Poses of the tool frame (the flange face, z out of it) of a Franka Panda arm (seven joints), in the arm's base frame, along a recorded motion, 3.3 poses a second.
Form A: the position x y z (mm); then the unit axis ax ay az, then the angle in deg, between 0 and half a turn.
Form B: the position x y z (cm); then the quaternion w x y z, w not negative. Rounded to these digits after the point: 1 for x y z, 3 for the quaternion.
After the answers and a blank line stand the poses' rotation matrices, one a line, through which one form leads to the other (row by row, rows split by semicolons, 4 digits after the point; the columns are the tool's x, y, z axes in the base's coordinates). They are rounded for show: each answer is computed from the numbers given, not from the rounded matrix.
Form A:
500 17 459 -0.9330 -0.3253 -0.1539 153.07
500 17 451 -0.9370 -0.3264 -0.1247 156.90
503 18 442 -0.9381 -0.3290 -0.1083 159.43
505 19 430 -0.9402 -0.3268 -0.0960 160.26
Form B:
50.0 1.7 45.9 0.233 -0.907 -0.316 -0.150
50.0 1.7 45.1 0.200 -0.918 -0.320 -0.122
50.3 1.8 44.2 0.179 -0.923 -0.324 -0.107
50.5 1.9 43.0 0.171 -0.926 -0.322 -0.095

0.7550 0.6438 0.1243; 0.5044 -0.6914 0.5173; 0.4189 -0.3279 -0.8468
0.7656 0.6360 0.0963; 0.5382 -0.7153 0.4457; 0.3524 -0.2895 -0.8900
0.7677 0.6356 0.0811; 0.5595 -0.7267 0.3986; 0.3123 -0.2606 -0.9135
0.7748 0.6289 0.0648; 0.5640 -0.7339 0.3785; 0.2856 -0.2567 -0.9233

